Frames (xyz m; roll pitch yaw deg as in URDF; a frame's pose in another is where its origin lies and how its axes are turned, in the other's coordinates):
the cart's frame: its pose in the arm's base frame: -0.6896 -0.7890 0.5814 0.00 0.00 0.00
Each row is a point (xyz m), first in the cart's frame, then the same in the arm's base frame.
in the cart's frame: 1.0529 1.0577 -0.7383
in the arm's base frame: 0.3633 0.2687 -0.1569
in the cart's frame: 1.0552 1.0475 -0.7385
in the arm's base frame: 0.3656 0.2585 -0.1571
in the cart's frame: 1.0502 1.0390 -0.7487
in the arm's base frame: 0.3606 0.2500 -0.1673
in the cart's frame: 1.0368 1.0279 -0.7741
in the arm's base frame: 0.3472 0.2389 -0.1927
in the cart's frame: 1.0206 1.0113 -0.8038
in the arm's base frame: 0.3310 0.2223 -0.2224
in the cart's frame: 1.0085 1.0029 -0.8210
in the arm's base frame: 0.3189 0.2139 -0.2396
